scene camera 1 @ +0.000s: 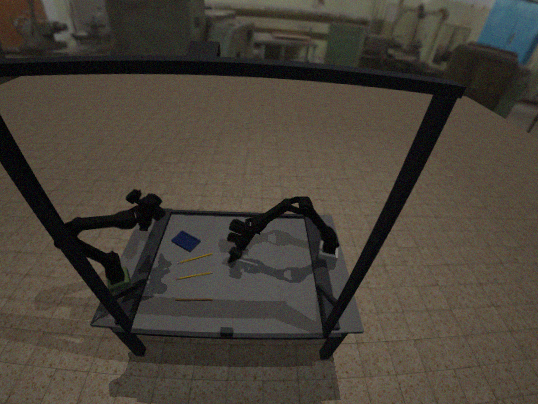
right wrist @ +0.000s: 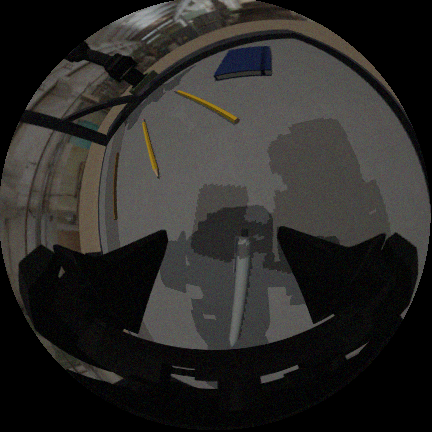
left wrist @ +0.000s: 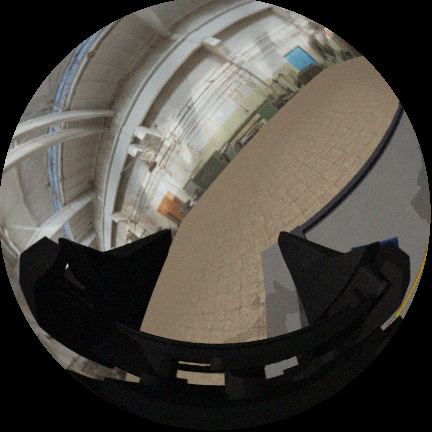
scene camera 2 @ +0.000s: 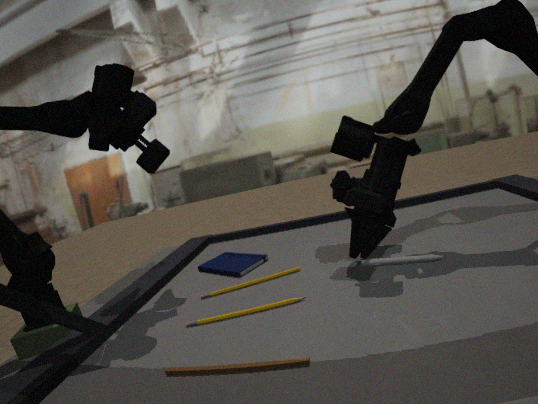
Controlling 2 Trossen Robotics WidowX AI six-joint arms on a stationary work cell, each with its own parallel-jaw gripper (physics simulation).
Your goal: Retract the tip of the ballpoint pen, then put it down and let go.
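Places are measured from the left arm's base along level axes (x ahead, y right, z down), in millimetres.
Pixels of known places: left gripper, fingertip midpoint: (left wrist: 226, 236) (scene camera 2: 140, 140); right gripper, fingertip midpoint: (scene camera 1: 231, 258) (right wrist: 223, 234) (scene camera 2: 358, 258); left arm's base at its link origin: (scene camera 1: 117, 277) (right wrist: 139, 80); right arm's base at its link origin: (scene camera 1: 329, 249).
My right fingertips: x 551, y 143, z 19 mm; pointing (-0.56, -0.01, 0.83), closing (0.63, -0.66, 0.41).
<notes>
Ahead of a thing's pixels: the offset from my right fingertips to its top centre.
A white ballpoint pen @(dx +55, dy +43, dz +8 mm) (scene camera 1: 253, 262) (scene camera 2: 411, 259) (right wrist: 241, 292) lies flat on the table. In the right wrist view it runs lengthwise between the parted fingers, its dark button end farther from the camera. Whether its writing tip is out is too small to tell. My right gripper (scene camera 2: 357, 257) (right wrist: 223, 234) is open and empty; it points down with its fingertips low, close to the button end of the pen. My left gripper (left wrist: 226, 236) is open and empty, raised at the left side of the table, far from the pen.
A blue notebook @(dx -170, dy -240, dz +9 mm) (scene camera 1: 186, 241) (scene camera 2: 233, 264) (right wrist: 245, 62) lies left of the pen. Two yellow pencils @(dx -167, dy -104, dz +14 mm) (scene camera 2: 252, 283) @(dx -205, dy -3, dz +12 mm) (scene camera 2: 247, 312) lie nearer, and a brown stick @(dx -255, dy +119, dz +14 mm) (scene camera 1: 194, 300) (scene camera 2: 238, 367) lies nearest the front edge. Dark frame posts (scene camera 1: 395, 210) rise at the table's sides.
</notes>
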